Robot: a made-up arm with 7 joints.
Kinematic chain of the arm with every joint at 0, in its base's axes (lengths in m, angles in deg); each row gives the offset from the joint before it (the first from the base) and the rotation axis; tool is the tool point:
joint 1: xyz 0 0 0.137 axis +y
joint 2: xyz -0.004 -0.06 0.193 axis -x
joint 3: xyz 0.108 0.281 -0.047 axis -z
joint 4: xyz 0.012 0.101 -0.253 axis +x
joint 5: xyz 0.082 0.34 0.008 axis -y
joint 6: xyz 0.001 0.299 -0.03 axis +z
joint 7: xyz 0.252 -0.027 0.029 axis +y
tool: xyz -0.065 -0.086 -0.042
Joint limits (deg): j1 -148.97..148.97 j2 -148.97..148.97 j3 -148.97..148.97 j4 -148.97..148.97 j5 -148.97..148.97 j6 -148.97..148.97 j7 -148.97..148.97
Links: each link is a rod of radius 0.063 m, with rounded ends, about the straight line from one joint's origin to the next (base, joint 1, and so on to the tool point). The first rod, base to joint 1, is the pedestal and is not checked.
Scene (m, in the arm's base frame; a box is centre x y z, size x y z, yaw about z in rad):
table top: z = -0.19
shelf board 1: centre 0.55 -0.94 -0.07 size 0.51 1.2 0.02 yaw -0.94
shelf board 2: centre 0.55 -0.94 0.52 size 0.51 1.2 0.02 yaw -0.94
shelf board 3: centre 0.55 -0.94 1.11 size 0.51 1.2 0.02 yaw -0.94
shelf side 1: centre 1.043 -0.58 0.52 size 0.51 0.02 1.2 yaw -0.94
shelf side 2: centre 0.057 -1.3 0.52 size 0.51 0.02 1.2 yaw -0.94
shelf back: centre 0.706 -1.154 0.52 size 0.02 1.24 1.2 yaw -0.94
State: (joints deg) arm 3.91 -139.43 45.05 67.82 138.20 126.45 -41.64
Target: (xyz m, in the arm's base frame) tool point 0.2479 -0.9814 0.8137
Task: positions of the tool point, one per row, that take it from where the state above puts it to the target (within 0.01 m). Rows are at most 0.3 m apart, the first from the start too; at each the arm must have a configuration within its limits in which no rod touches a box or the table.
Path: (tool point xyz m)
1: 0.4398 -0.6724 0.1838
2: 0.3746 -0.5807 0.1808
3: 0.3230 -0.4747 0.1725
4: 0.2687 -0.6505 0.3406
5: 0.1707 -0.7438 0.5642
6: 0.0593 -0.7231 0.8136
7: 0.1280 -0.8033 0.8356
8: 0.1915 -0.8901 0.8362
9: 0.2479 -0.9814 0.8136

